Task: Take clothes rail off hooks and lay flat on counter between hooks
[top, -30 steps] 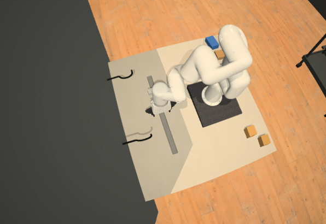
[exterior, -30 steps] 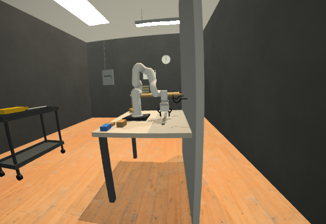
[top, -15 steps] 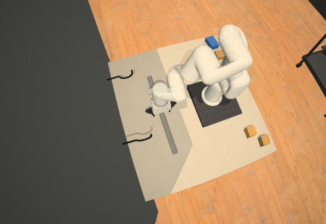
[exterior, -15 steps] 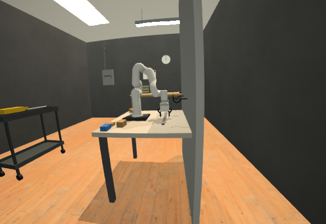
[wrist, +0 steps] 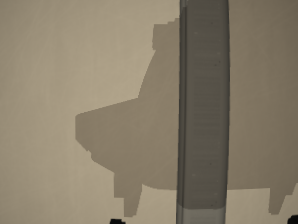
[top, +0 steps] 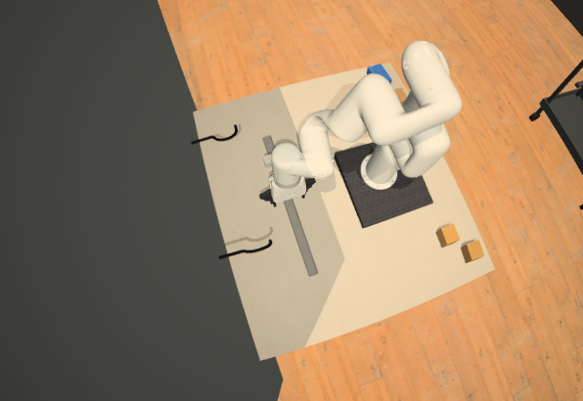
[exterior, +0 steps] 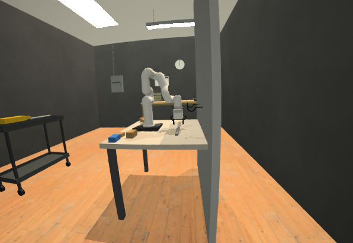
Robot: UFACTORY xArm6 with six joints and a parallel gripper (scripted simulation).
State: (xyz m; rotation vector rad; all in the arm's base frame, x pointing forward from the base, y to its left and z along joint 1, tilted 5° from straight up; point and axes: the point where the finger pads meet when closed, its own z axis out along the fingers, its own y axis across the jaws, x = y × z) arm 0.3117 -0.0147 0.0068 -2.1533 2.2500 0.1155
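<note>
The clothes rail is 40 mm below my hand. Also, from my hand: wall panel (250 mm ahead, 10 mm to the right, 380 mm above); blue block (510 mm behind, 350 mm to the right, 30 mm below).
</note>
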